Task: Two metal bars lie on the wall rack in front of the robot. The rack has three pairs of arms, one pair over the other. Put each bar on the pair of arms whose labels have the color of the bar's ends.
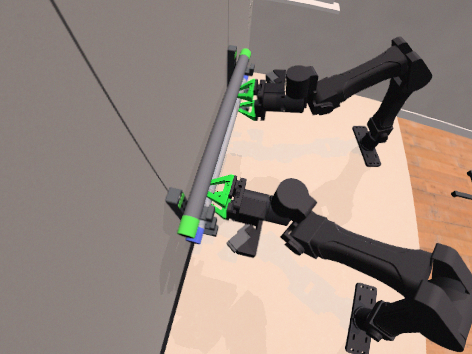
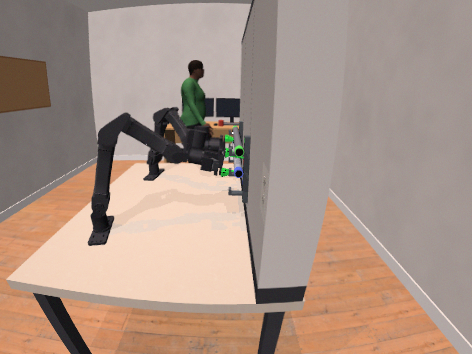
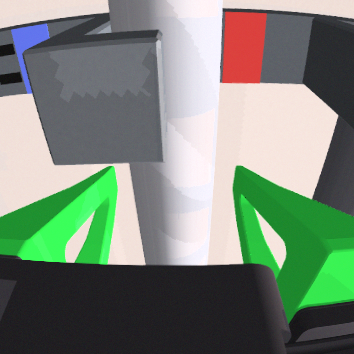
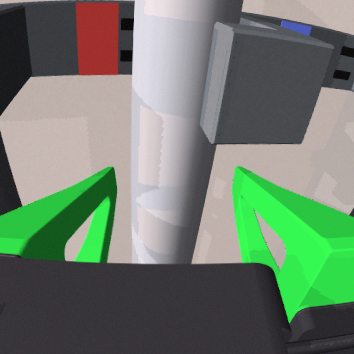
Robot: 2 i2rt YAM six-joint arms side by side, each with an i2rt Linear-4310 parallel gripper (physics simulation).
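Frame: origin at the left arm's base, x ahead, y left, z up, level; centimetres.
Seen in the pictures: left gripper, fingertip midpoint: [image 3: 174, 176]; right gripper, fingertip midpoint: [image 2: 241, 165] [image 4: 174, 177]; left arm's base, link origin: [image 1: 361, 318] [image 2: 154, 174]; right arm's base, link origin: [image 1: 365, 145] [image 2: 102, 230].
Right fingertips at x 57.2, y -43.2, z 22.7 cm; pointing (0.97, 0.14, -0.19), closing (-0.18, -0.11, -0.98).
Note:
Offsets run from my right fingertips to a thing's top centre. "pt": to the spot under its first point. Level surfaces: height alone.
The blue-ended bar {dx -3.4, dy +14.0, dz +2.2 cm} [image 1: 223, 145] [image 2: 238, 164] [image 3: 187, 125] [image 4: 167, 125] rests on the middle arms of the rack [image 3: 287, 55] [image 4: 52, 40], by the red labels. The green-ended bar {dx -3.4, dy +13.9, dz +9.7 cm} [image 1: 212, 145] [image 2: 239, 151] lies above it on the top arms, by a green label {pt dx -4.0, dy +34.9, dz +10.7 cm} [image 1: 181, 201]. My left gripper [image 1: 217, 197] [image 2: 231, 145] [image 3: 174, 176] is open, with its fingers on both sides of the blue-ended bar without gripping it. My right gripper [image 1: 247, 100] [image 2: 226, 162] [image 4: 174, 177] is open around the same bar near its other end. Blue labels [image 3: 31, 52] [image 4: 296, 27] mark the bottom arms.
A bottom rack arm [image 2: 236, 192] sticks out below the bars and carries no bar. The wall panel [image 1: 100, 200] [image 2: 295, 150] stands behind the rack. The tabletop {dz -22.7 cm} [image 1: 300, 145] [image 2: 165, 265] lies below both arms. A person [image 2: 192, 102] stands in the background.

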